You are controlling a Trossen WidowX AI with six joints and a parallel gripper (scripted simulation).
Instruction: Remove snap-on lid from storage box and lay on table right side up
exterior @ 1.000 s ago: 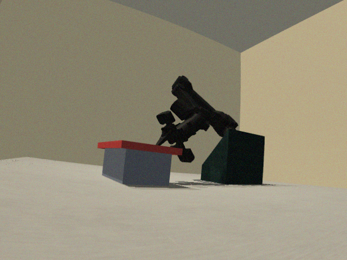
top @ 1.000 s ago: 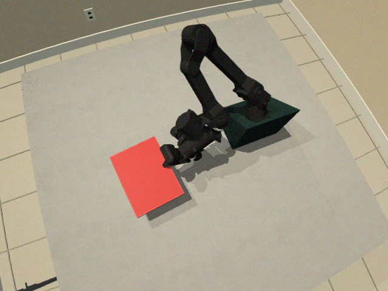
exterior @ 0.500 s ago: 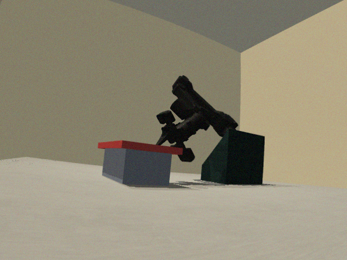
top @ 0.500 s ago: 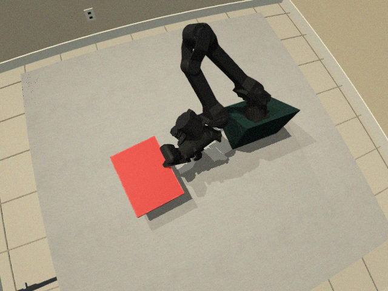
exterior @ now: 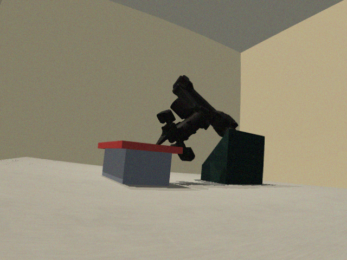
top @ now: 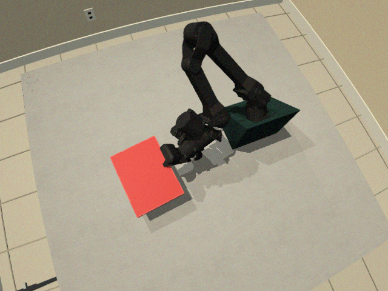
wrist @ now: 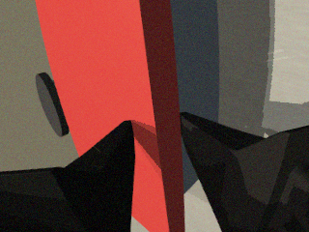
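Right now the red lid is 80 mm ahead of my gripper tip and 10 mm to the left of it. From my gripper tip the other things lie so: grey-blue storage box 80 mm ahead, 10 mm to the left, 50 mm below.
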